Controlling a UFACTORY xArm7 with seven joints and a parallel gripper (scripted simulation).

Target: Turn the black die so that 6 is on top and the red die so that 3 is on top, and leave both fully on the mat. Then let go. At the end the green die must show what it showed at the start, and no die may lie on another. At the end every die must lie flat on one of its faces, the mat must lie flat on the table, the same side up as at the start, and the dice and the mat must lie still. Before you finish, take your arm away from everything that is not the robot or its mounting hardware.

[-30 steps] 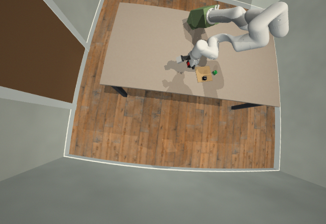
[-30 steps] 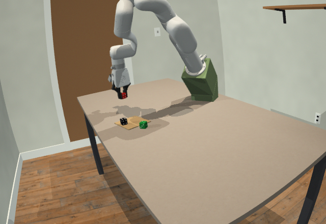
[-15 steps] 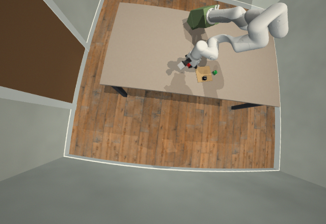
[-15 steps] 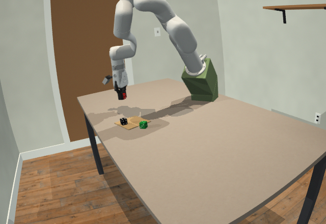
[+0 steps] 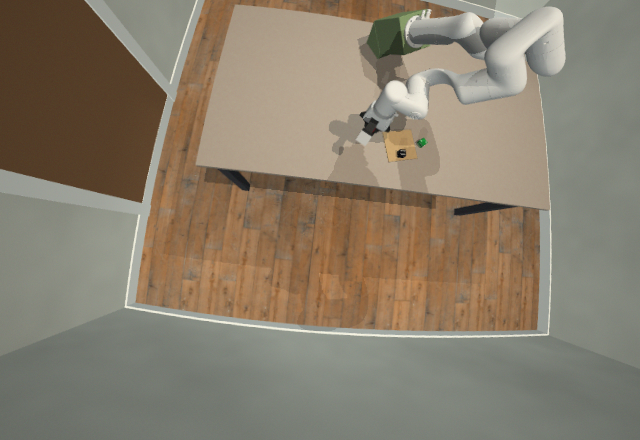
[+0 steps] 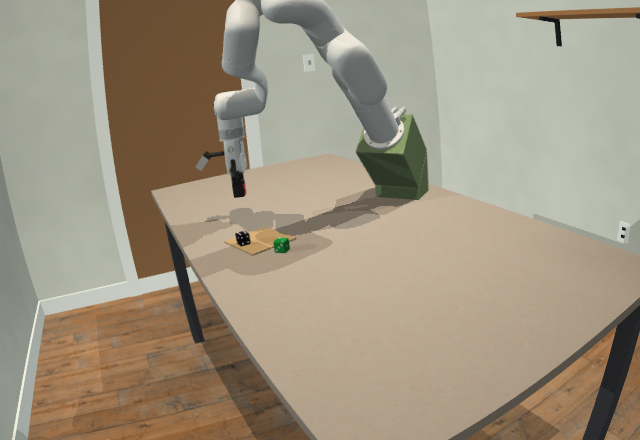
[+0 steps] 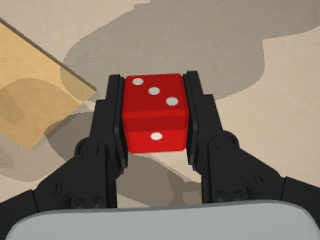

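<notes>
Right now the red die is 10 mm below my hand. The rest, counted from my hand: tan mat: 170 mm to the left, 110 mm below; black die: 40 mm ahead, 170 mm to the left, 90 mm below; green die: 40 mm behind, 260 mm to the left, 90 mm below.
</notes>
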